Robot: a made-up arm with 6 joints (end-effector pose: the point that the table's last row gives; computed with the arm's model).
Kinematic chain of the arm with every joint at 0, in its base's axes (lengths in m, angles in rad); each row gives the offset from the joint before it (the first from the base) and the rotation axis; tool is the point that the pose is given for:
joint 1: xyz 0 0 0.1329 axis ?
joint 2: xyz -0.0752 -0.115 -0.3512 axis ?
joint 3: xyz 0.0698 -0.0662 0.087 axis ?
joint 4: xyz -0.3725 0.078 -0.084 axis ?
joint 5: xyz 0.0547 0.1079 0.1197 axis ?
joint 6: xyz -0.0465 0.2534 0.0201 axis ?
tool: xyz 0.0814 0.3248 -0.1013
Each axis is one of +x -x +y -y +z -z.
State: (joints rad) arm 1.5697 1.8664 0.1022 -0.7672 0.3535 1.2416
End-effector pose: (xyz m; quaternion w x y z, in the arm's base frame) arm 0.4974 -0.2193 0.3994 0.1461 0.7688 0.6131 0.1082
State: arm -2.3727 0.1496 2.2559 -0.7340 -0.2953 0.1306
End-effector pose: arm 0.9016 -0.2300 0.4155 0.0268 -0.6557 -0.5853 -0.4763
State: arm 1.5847 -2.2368 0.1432 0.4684 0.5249 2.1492
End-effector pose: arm 0.4239 0.3532 -0.2083 0.8498 0.2423 -0.2519 -0.3945
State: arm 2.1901 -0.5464 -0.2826 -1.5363 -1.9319 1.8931
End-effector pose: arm -0.2899 0.4914 -0.0832 0.2204 -0.4092 0.8122 0.3526
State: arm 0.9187 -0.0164 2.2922 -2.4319 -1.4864 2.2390
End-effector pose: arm -0.0152 -0.0667 -0.3584 0.5498 -0.6692 -0.2422 -0.4373
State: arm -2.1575 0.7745 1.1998 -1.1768 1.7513 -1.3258
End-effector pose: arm -0.1768 0.3751 0.2880 0.8969 0.0856 0.0295 0.4328
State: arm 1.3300 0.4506 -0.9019 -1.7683 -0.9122 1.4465
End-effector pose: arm -0.5786 0.2554 0.4110 0.2687 -0.1425 0.6383 0.7071
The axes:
joint 1: -z
joint 2: +y
joint 3: +x
joint 4: -z
joint 5: -z
joint 6: +y

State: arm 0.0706 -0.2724 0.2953 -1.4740 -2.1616 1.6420
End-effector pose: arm -0.0988 -0.4509 -0.2324 0.0786 0.8137 0.2349 -0.5260
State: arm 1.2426 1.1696 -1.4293 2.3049 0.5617 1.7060
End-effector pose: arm -0.0868 -0.5818 -0.0186 0.1006 0.1004 -0.0516 -0.9885
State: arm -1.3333 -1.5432 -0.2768 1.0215 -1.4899 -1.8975
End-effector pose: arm -0.4808 -0.0535 -0.6383 0.2425 -0.5200 0.8091 -0.1272
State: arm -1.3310 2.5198 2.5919 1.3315 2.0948 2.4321
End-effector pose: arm -0.2624 -0.0245 0.1061 0.2770 -0.3608 0.6996 0.5510
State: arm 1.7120 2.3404 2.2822 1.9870 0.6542 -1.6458
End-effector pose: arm 0.1193 0.3707 0.0684 0.1630 -0.3502 -0.9136 -0.1270
